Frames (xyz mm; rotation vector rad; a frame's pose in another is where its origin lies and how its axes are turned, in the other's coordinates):
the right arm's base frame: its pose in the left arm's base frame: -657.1 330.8 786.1 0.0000 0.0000 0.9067
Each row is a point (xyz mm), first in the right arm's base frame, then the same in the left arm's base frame.
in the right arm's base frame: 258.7 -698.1 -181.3
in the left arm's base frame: 52.1 104.2 604.8
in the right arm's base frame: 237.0 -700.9 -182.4
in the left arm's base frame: 40.9 85.4 603.7
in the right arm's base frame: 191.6 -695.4 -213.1
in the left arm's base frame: 8.6 53.1 573.0
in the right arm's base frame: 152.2 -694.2 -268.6
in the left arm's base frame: -16.6 22.8 517.5
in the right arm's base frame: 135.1 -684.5 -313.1
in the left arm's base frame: -34.8 15.3 473.0
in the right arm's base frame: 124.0 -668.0 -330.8
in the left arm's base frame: -54.6 16.7 455.3
